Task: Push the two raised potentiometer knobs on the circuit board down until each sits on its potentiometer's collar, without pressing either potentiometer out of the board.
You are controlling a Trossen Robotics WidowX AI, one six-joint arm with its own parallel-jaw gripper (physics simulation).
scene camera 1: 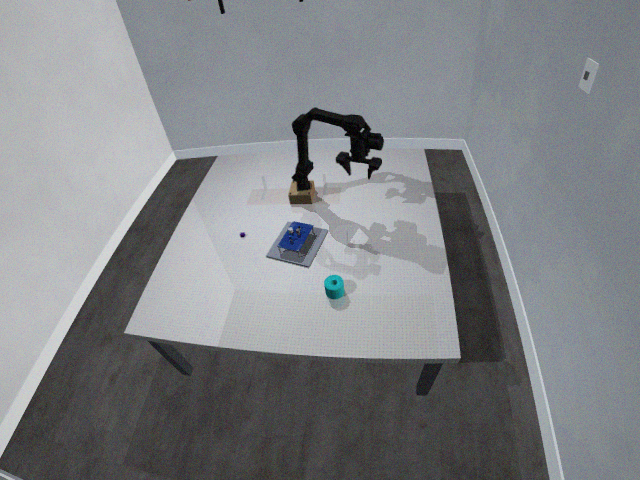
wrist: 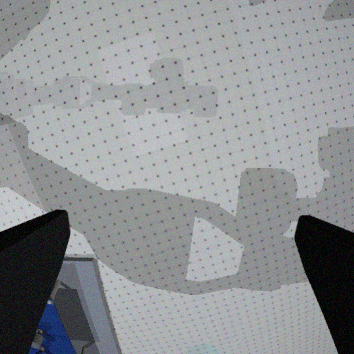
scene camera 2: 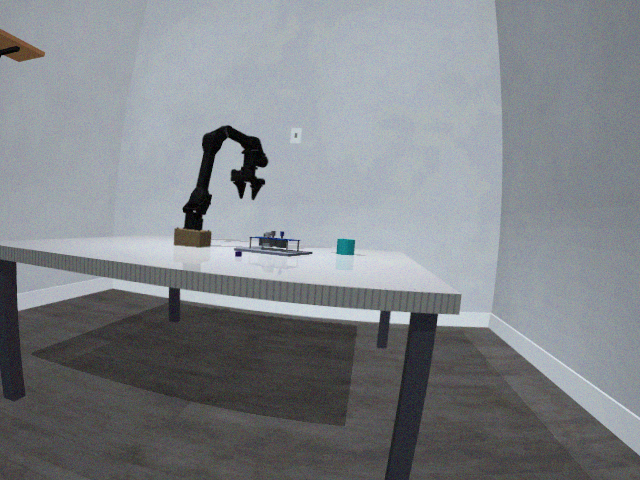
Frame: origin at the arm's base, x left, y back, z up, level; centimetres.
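Seen in the pictures: gripper, between the fingertips: (scene camera 1: 359, 177) (wrist: 185, 226) (scene camera 2: 247, 199); arm's base, origin of its link: (scene camera 1: 303, 186) (scene camera 2: 192, 229).
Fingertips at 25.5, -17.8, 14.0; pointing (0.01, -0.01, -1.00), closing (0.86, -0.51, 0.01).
Note:
Pixels of each thing's top centre, then the offset from my fingertips to it, as dx, dy, dz. "spot": a spot on its surface instead. Level surfaces: height alone.
- blue circuit board, a spot on its surface: (wrist: 56, 332) spot: -26.5, -15.3, -15.2
- teal cylinder, centre of its top: (scene camera 1: 333, 282) (scene camera 2: 346, 239) -16.8, -42.8, -14.2
- table, height of its surface: dz -20.2
- small dark purple object, centre of its top: (scene camera 2: 238, 251) (scene camera 1: 242, 233) -55.7, -5.4, -18.7
The blue circuit board (scene camera 1: 301, 243) (scene camera 2: 292, 239) (wrist: 56, 332) stands on thin legs above a grey base plate (scene camera 1: 320, 239) (scene camera 2: 305, 253) (wrist: 82, 272). Small parts stand up from the board, among them a dark blue one (scene camera 2: 282, 234) and a grey one (scene camera 2: 273, 234); a pale one (scene camera 1: 290, 229) shows in the first scene view. Which are the potentiometer knobs, and how high they sit on their collars, is too small to tell. My gripper (scene camera 1: 359, 176) (scene camera 2: 247, 198) (wrist: 185, 226) is open and empty, high above the table, off to the board's side. In the wrist view a finger hides part of the board.
A teal cylinder (scene camera 1: 334, 290) (scene camera 2: 345, 246) stands on the table (scene camera 1: 279, 320) (scene camera 2: 129, 255) beyond the board from the arm's base. A small dark purple object (scene camera 1: 242, 234) (scene camera 2: 238, 253) lies beside the base plate. The arm stands on a wooden block (scene camera 1: 301, 196) (scene camera 2: 192, 238).

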